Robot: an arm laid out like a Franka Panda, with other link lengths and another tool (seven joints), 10 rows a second.
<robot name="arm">
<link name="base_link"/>
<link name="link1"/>
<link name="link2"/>
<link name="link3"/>
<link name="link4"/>
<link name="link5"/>
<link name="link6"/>
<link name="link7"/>
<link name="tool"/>
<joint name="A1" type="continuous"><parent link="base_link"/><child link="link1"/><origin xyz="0 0 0.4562" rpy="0 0 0"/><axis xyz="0 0 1"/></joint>
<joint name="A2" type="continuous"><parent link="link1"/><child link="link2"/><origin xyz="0 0 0" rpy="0 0 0"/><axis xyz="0 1 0"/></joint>
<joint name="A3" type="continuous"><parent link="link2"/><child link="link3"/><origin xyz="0 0 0.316" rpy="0 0 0"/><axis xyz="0 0 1"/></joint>
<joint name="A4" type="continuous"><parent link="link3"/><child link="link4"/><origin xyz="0.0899 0 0" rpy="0 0 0"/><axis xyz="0 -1 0"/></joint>
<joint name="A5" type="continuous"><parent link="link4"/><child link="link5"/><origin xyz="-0.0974 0 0.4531" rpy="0 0 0"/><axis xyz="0 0 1"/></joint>
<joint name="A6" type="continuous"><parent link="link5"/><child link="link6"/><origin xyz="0 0 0" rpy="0 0 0"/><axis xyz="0 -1 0"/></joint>
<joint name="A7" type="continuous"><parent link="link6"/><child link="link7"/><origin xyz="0.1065 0 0" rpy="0 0 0"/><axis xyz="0 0 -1"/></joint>
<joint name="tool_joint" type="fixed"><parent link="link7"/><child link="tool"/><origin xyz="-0.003 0.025 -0.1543" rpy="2.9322 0 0.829"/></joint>
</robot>
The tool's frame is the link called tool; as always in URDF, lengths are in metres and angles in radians. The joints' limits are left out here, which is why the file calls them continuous.
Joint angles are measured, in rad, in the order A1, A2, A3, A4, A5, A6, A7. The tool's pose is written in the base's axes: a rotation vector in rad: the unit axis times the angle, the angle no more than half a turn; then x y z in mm. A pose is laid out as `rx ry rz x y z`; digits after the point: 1 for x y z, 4 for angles.
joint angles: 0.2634, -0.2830, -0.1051, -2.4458, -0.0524, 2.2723, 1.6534
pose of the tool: 2.8309 -0.9392 0.0539 568.8 91.9 472.8
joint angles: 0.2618, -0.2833, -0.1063, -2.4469, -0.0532, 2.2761, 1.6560
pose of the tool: 2.8298 -0.9467 0.0572 569.3 90.3 472.9
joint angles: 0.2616, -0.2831, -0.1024, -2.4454, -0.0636, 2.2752, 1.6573
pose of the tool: 2.8257 -0.9332 0.0656 569.3 92.0 473.6
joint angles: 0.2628, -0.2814, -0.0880, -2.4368, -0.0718, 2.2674, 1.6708
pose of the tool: 2.8200 -0.9227 0.0729 569.6 100.1 476.7
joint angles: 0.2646, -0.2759, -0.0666, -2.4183, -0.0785, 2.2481, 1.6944
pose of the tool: 2.8101 -0.9169 0.0737 570.5 112.4 481.7
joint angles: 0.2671, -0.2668, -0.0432, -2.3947, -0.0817, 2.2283, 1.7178
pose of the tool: 2.8029 -0.9110 0.0749 572.2 126.7 487.5
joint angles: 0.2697, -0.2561, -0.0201, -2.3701, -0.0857, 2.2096, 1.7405
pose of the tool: 2.7960 -0.9040 0.0775 574.0 141.2 493.0
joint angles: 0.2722, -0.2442, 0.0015, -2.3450, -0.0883, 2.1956, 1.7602
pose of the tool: 2.7929 -0.8970 0.0839 576.2 155.5 498.7
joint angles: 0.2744, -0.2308, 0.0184, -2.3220, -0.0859, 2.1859, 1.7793
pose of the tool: 2.7922 -0.9004 0.0854 578.8 167.6 502.8
